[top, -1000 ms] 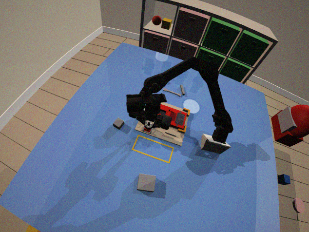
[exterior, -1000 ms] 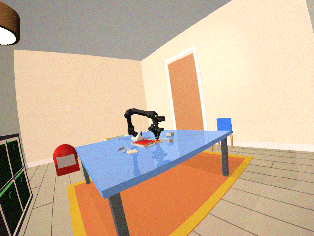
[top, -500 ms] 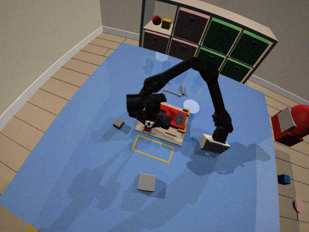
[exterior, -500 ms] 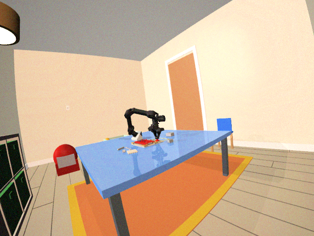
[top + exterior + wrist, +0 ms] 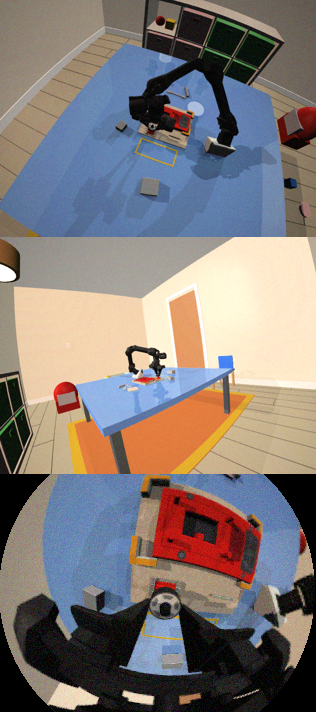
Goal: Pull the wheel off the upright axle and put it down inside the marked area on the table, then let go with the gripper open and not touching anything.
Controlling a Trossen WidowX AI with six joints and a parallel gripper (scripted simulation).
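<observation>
Now: gripper tip 10 mm above the upright axle. From my gripper tip the other things lie so: grey wheel right at my gripper tip.
</observation>
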